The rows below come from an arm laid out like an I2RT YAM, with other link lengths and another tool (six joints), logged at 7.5 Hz.
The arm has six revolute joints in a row. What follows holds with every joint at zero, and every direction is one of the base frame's.
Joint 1 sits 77.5 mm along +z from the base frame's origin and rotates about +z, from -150 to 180 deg.
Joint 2 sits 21 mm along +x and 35.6 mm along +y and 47.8 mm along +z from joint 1 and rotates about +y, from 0 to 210 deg.
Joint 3 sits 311.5 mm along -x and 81.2 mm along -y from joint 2 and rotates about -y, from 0 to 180 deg.
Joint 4 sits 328.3 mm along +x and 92.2 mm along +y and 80.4 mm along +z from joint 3 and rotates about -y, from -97 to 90 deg.
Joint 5 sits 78.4 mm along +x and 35.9 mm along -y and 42.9 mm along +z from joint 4 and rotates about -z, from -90 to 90 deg.
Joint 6 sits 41.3 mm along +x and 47 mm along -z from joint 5 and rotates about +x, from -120 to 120 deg.
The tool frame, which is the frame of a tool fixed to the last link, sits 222 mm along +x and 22 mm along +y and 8 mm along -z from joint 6; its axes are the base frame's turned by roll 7.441, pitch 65.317 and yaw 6.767 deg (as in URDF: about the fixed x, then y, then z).
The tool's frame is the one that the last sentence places.
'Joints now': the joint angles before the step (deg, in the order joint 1, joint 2, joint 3, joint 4, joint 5, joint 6). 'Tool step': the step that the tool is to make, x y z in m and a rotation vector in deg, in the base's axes. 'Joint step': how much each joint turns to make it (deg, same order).
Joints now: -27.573 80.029 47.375 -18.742 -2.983 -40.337
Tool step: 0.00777 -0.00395 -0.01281 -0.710 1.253 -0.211
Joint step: 0.875 3.191 0.983 1.421 1.617 0.109
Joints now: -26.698 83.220 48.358 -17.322 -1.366 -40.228
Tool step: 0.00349 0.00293 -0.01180 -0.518 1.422 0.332
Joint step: 1.245 2.056 0.373 0.634 1.421 0.066
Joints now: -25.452 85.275 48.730 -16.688 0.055 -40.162
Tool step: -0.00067 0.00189 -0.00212 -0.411 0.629 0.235
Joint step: 0.546 0.198 0.045 -0.240 0.699 -0.131
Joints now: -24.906 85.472 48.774 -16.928 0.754 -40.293
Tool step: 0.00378 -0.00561 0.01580 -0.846 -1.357 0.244
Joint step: -0.547 -1.246 0.809 -0.460 -0.328 -0.744
